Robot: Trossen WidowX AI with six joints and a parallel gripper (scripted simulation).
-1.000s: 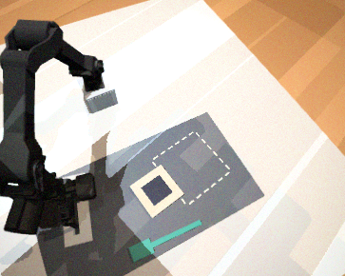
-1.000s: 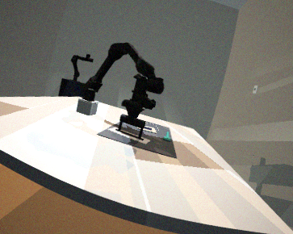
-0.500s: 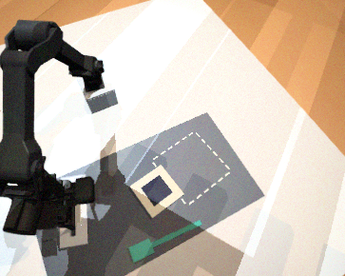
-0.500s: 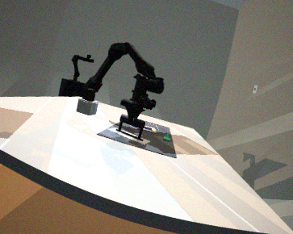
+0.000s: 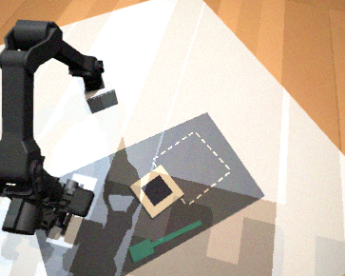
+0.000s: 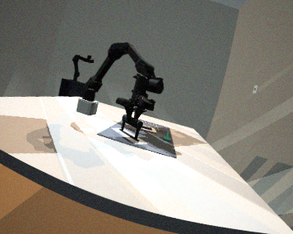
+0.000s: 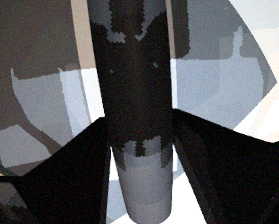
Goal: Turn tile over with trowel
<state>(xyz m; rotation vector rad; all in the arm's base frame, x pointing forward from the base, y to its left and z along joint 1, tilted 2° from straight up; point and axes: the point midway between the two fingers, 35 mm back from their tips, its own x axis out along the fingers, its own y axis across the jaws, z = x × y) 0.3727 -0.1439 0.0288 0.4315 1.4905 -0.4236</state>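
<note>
My gripper tip is now 21 cm to the right of the mat, 8 cm above it and 2 cm short of it. Also, from my gripper tip: trowel: 21 cm to the left, 16 cm ahead, 6 cm below; then tile: 25 cm to the left, 6 cm below, 2 cm ahead.
</note>
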